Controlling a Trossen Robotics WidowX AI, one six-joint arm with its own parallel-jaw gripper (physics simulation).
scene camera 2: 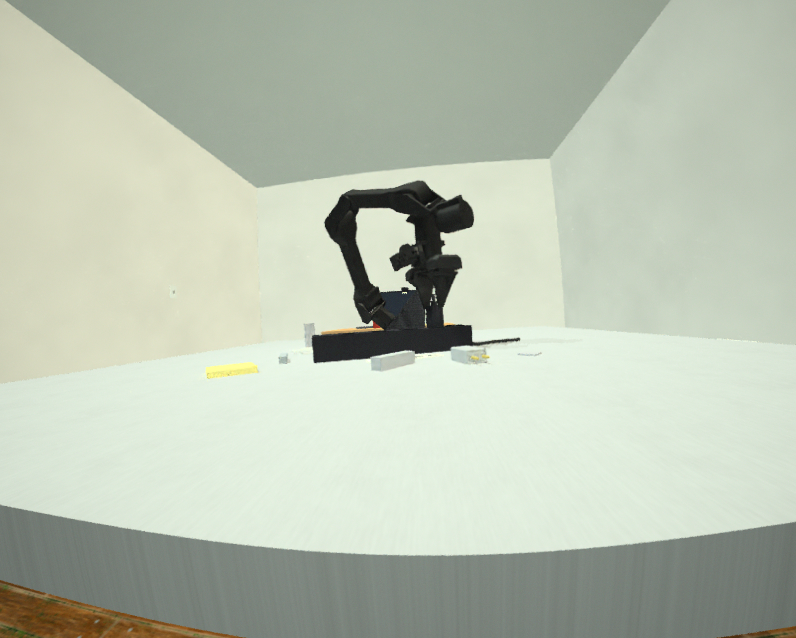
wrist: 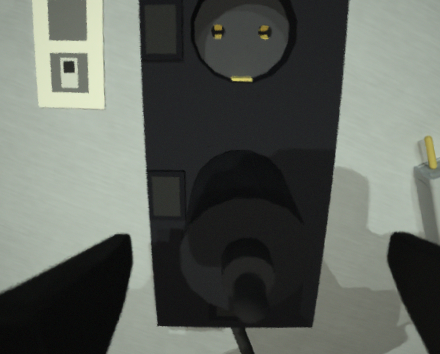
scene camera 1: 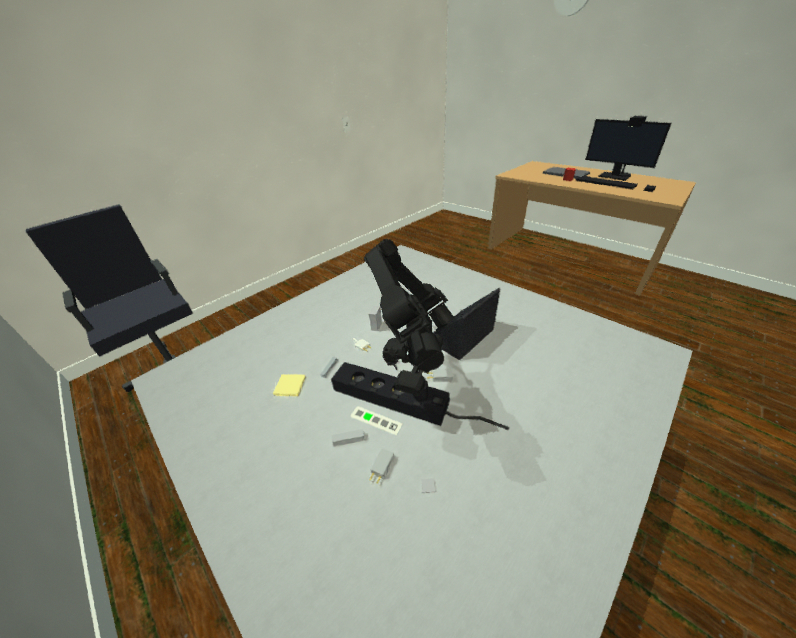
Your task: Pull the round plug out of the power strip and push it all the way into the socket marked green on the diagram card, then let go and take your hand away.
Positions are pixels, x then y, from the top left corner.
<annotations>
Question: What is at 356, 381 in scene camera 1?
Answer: A black power strip.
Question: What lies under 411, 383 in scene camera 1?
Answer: My gripper.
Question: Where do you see a black power strip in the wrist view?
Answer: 280, 97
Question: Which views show my gripper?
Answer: Scene camera 2, the wrist view and scene camera 1: all of them.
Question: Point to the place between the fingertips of my gripper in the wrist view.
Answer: At 262, 248
</annotations>
